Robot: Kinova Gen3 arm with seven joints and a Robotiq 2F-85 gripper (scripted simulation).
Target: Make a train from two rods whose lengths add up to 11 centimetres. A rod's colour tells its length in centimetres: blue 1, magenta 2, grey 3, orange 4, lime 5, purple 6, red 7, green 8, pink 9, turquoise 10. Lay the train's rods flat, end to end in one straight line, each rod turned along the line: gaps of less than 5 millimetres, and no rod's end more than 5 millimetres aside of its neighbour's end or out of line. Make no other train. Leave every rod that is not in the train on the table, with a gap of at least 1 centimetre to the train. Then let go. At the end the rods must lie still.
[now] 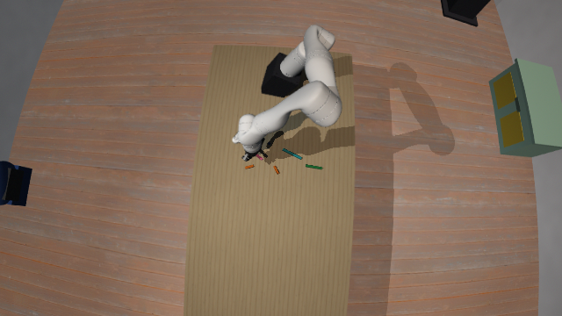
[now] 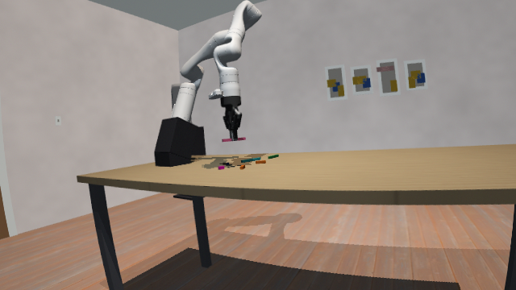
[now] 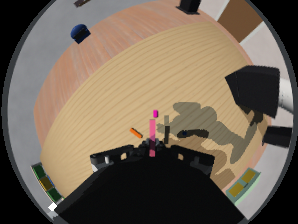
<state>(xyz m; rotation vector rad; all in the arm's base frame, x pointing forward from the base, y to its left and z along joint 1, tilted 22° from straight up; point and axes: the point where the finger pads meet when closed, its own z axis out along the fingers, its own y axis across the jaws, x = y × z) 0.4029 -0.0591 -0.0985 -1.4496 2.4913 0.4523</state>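
My hand is 30 mm past the magenta rod, 50 mm to the left of it and 110 mm above it. The rest, counted from my hand: pink rod (20 mm below); turquoise rod (50 mm behind, 170 mm to the left, 110 mm below); blue rod (80 mm behind, 50 mm to the left, 110 mm below).
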